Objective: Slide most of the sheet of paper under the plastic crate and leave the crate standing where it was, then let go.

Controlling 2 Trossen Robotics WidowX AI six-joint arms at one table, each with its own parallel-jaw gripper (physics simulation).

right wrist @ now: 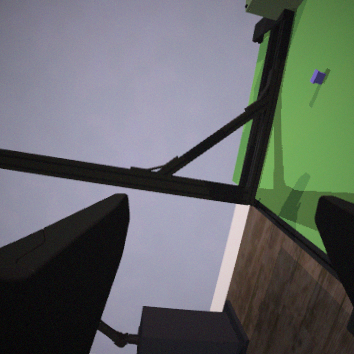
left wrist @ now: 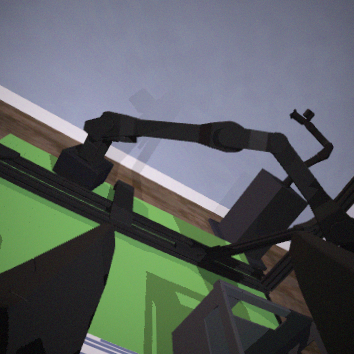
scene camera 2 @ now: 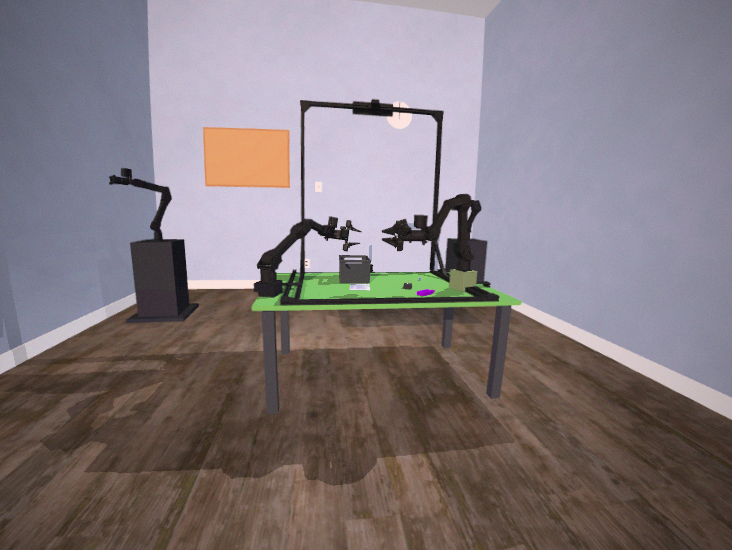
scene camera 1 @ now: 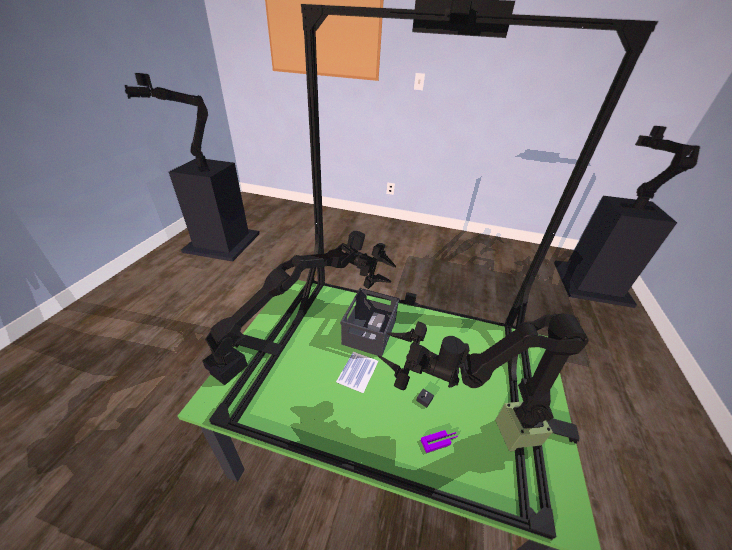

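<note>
A dark grey open-topped crate stands upright toward the back of the table. A white sheet of paper with blue-grey lines lies flat in front of it, nearly all showing; whether its back edge touches the crate is unclear. My left gripper is open and empty, in the air above the table, to the right of the crate in scene camera 2. My right gripper is open and empty, higher than the crate.
A small black block and a purple two-pronged object lie right of the paper. A small blue object shows in the right wrist view. A beige-green block is at the left arm's base. Black rails border the table.
</note>
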